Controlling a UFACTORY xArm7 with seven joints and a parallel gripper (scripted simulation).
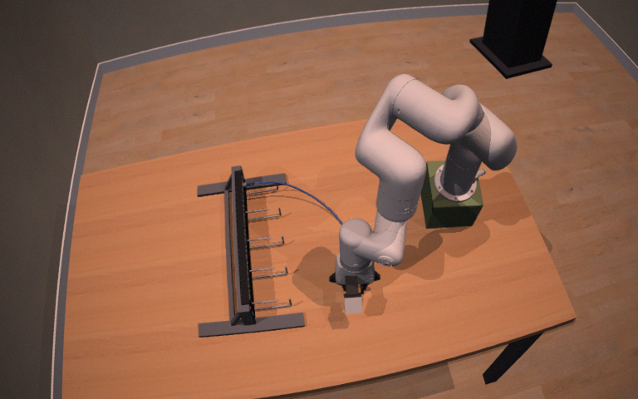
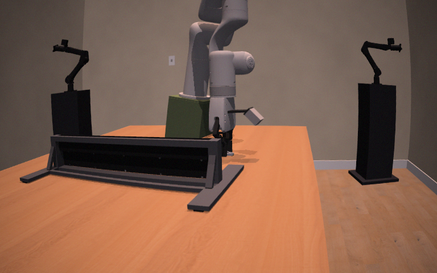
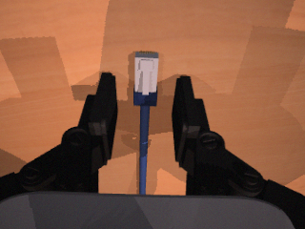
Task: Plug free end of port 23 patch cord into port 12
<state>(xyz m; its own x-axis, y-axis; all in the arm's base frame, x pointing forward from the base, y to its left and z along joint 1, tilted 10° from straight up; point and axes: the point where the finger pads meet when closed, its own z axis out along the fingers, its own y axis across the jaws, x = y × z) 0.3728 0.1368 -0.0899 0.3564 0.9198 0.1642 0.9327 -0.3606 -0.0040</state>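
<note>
My hand is 2 cm to the right of the cord plug, 2 cm above it and 1 cm short of it.
</note>
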